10 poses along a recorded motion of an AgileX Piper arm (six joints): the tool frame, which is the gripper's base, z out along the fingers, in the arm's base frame.
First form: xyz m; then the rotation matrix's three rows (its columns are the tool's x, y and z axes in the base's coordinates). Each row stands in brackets.
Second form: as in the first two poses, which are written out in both.
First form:
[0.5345 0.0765 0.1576], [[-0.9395 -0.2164 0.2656], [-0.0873 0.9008 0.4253], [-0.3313 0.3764 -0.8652]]
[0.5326 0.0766 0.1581], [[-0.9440 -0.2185 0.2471], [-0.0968 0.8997 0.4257], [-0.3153 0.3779 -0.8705]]
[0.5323 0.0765 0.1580], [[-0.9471 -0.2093 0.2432], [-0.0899 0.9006 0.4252], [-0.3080 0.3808 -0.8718]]
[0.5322 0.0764 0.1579], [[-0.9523 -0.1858 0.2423], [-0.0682 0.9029 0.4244], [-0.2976 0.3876 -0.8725]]
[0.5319 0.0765 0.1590], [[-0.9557 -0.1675 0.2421], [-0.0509 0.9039 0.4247], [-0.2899 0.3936 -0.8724]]
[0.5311 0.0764 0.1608], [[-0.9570 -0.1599 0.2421], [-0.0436 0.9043 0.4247], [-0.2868 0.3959 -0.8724]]
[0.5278 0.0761 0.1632], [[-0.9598 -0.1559 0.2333], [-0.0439 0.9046 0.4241], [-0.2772 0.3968 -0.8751]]
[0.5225 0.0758 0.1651], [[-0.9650 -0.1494 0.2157], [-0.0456 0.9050 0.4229], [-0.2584 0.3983 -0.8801]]
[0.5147 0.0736 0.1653], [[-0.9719 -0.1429 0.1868], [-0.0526 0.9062 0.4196], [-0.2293 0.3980 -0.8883]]
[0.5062 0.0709 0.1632], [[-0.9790 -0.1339 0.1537], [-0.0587 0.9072 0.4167], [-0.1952 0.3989 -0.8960]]
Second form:
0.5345 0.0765 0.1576 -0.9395 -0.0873 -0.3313 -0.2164 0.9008 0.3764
0.5326 0.0766 0.1581 -0.9440 -0.0968 -0.3153 -0.2185 0.8997 0.3779
0.5323 0.0765 0.1580 -0.9471 -0.0899 -0.3080 -0.2093 0.9006 0.3808
0.5322 0.0764 0.1579 -0.9523 -0.0682 -0.2976 -0.1858 0.9029 0.3876
0.5319 0.0765 0.1590 -0.9557 -0.0509 -0.2899 -0.1675 0.9039 0.3936
0.5311 0.0764 0.1608 -0.9570 -0.0436 -0.2868 -0.1599 0.9043 0.3959
0.5278 0.0761 0.1632 -0.9598 -0.0439 -0.2772 -0.1559 0.9046 0.3968
0.5225 0.0758 0.1651 -0.9650 -0.0456 -0.2584 -0.1494 0.9050 0.3983
0.5147 0.0736 0.1653 -0.9719 -0.0526 -0.2293 -0.1429 0.9062 0.3980
0.5062 0.0709 0.1632 -0.9790 -0.0587 -0.1952 -0.1339 0.9072 0.3989

